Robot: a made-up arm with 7 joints. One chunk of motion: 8 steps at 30 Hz.
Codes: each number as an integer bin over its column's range. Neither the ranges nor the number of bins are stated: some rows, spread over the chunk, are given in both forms.
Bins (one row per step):
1: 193 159 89 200 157 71 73
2: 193 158 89 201 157 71 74
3: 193 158 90 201 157 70 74
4: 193 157 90 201 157 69 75
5: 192 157 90 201 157 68 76
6: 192 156 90 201 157 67 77
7: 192 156 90 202 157 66 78
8: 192 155 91 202 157 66 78
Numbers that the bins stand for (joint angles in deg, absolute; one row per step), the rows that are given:
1: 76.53 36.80 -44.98 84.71 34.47 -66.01 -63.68
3: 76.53 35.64 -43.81 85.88 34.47 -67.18 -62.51
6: 75.36 33.30 -43.81 85.88 34.47 -70.69 -59.00
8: 75.36 32.13 -42.65 87.05 34.47 -71.86 -57.84
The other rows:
2: 76.53 35.64 -44.98 85.88 34.47 -66.01 -62.51
4: 76.53 34.47 -43.81 85.88 34.47 -68.35 -61.34
5: 75.36 34.47 -43.81 85.88 34.47 -69.52 -60.17
7: 75.36 33.30 -43.81 87.05 34.47 -71.86 -57.84

